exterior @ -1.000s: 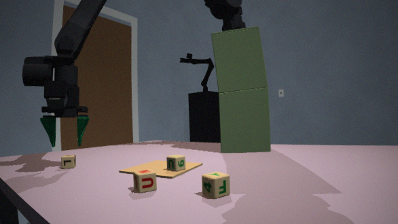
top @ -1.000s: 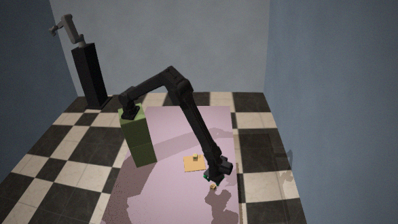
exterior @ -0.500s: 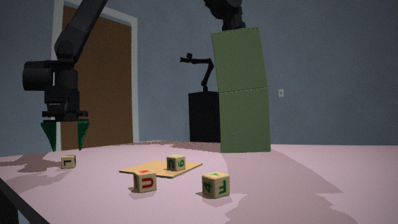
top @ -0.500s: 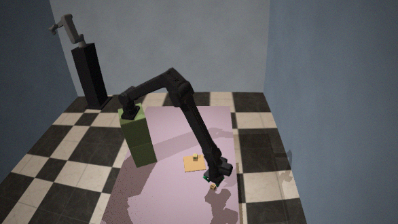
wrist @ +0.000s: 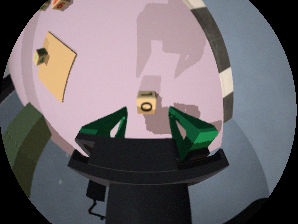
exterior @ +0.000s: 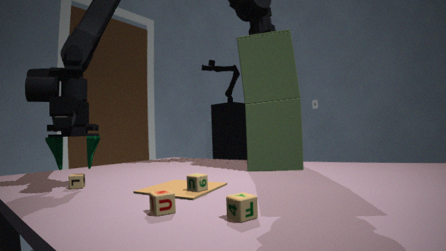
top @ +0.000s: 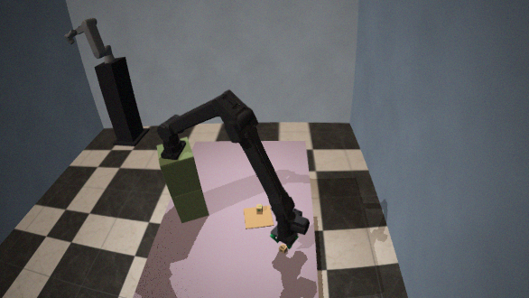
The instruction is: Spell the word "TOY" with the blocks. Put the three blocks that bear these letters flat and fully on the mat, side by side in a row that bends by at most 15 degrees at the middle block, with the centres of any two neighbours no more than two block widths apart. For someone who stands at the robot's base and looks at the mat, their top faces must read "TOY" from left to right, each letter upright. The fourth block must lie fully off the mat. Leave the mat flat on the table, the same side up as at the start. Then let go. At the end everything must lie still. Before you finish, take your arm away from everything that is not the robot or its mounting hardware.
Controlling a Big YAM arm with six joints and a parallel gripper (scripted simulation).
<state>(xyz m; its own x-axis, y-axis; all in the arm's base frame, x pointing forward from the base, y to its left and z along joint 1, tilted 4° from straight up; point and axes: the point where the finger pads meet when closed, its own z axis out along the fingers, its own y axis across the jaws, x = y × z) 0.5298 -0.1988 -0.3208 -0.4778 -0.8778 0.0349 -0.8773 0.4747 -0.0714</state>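
Now: the black-lettered block 4 cm below my hand. The rest, counted from my hand: letter block: 41 cm to the left, 8 cm behind, 4 cm below; tan mat: 19 cm to the left, 15 cm behind, 5 cm below.
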